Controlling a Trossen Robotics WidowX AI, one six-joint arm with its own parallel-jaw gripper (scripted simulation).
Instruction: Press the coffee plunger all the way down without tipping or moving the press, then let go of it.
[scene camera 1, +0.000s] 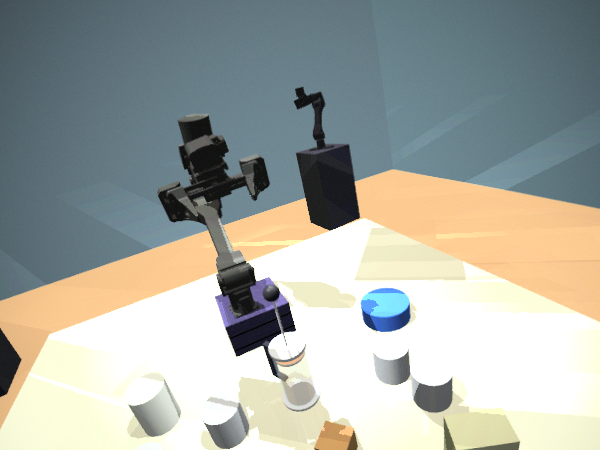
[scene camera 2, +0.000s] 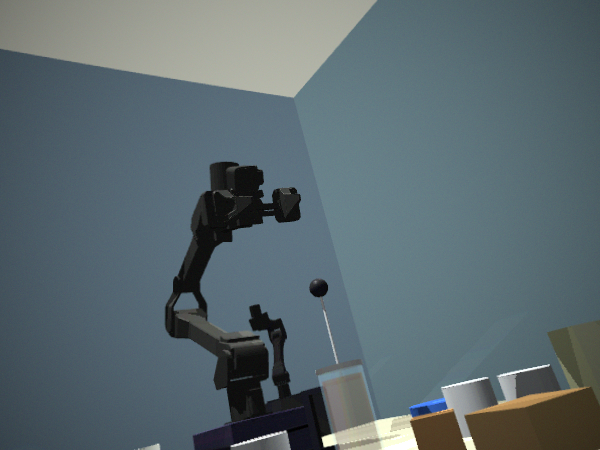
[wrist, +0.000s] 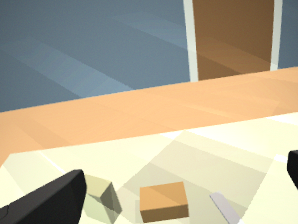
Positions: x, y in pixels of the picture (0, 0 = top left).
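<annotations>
Looking at scene camera 1, I find my gripper; it shows in scene camera 1 (227, 208). My gripper shows in scene camera 2 too, and the wrist view also has my gripper. On my gripper, (scene camera 2: 292, 195) and (wrist: 68, 191) are one and the same spot.
</annotations>
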